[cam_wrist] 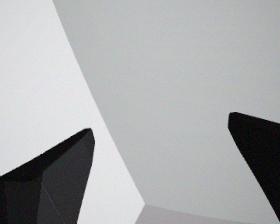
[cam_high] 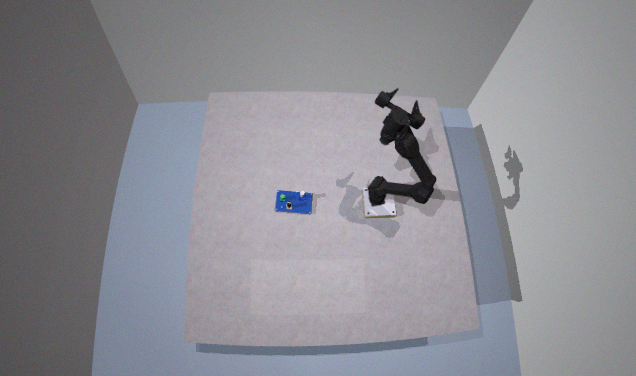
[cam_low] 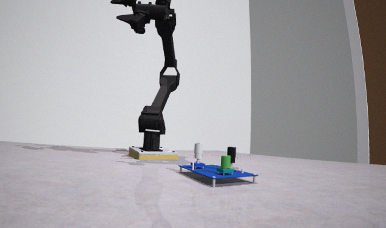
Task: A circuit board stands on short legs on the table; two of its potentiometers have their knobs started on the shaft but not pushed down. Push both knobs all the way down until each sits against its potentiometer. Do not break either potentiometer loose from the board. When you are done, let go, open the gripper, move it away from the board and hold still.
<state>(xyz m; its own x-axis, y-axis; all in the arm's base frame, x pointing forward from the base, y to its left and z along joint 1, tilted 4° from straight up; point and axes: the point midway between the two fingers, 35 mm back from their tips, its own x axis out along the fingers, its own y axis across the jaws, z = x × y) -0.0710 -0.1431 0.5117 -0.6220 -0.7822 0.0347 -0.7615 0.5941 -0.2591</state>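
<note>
Now: gripper tip 49 cm above the potentiometer knob, 39 cm short of it and 11 cm to the right of it.
</note>
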